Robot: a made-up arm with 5 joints. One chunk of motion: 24 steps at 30 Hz.
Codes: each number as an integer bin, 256 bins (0 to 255) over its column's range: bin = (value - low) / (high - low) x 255, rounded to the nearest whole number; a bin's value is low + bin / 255 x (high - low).
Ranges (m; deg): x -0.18..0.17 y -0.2..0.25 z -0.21..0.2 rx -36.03..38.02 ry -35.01..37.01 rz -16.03..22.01
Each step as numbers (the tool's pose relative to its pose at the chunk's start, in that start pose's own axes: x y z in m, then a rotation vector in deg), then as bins.
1 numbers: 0.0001 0.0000 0.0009 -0.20 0.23 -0.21
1 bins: 131 113 131 123 125 106
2 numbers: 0.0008 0.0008 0.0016 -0.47 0.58 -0.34
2 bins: 132 114 132 122 126 105
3 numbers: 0.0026 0.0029 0.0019 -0.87 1.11 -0.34
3 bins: 133 115 132 121 128 105
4 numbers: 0.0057 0.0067 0.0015 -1.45 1.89 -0.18
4 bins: 135 117 132 119 131 106
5 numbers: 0.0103 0.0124 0.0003 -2.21 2.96 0.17
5 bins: 139 120 131 116 134 109
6 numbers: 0.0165 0.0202 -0.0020 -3.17 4.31 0.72
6 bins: 143 125 129 113 139 112
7 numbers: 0.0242 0.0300 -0.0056 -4.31 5.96 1.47
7 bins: 149 130 127 109 145 117
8 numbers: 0.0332 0.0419 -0.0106 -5.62 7.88 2.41
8 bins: 155 137 124 105 152 124
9 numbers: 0.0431 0.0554 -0.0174 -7.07 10.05 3.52
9 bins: 163 145 120 100 160 131
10 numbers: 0.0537 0.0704 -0.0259 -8.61 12.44 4.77
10 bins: 170 153 115 94 168 139
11 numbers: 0.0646 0.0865 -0.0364 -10.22 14.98 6.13
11 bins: 178 162 108 89 177 149
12 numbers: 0.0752 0.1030 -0.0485 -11.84 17.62 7.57
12 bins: 186 172 100 83 186 158
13 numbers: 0.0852 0.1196 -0.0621 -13.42 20.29 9.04
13 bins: 193 181 92 78 196 168
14 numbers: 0.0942 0.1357 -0.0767 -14.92 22.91 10.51
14 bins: 200 190 83 73 205 178
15 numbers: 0.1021 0.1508 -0.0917 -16.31 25.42 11.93
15 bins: 206 199 74 68 214 187
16 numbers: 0.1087 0.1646 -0.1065 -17.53 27.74 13.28
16 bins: 210 207 64 64 222 196
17 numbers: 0.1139 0.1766 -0.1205 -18.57 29.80 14.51
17 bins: 214 213 56 60 229 205
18 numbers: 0.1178 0.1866 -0.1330 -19.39 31.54 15.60
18 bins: 217 219 48 57 236 212
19 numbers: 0.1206 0.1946 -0.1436 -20.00 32.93 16.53
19 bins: 219 224 41 55 241 218
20 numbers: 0.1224 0.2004 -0.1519 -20.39 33.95 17.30
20 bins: 220 227 36 54 244 223
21 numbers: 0.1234 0.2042 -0.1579 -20.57 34.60 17.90
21 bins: 221 229 32 53 246 227
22 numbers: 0.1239 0.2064 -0.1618 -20.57 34.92 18.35
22 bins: 221 230 30 53 248 230
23 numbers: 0.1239 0.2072 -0.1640 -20.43 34.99 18.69
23 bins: 221 231 29 54 248 233
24 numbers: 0.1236 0.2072 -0.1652 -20.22 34.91 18.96
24 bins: 221 231 28 54 248 235
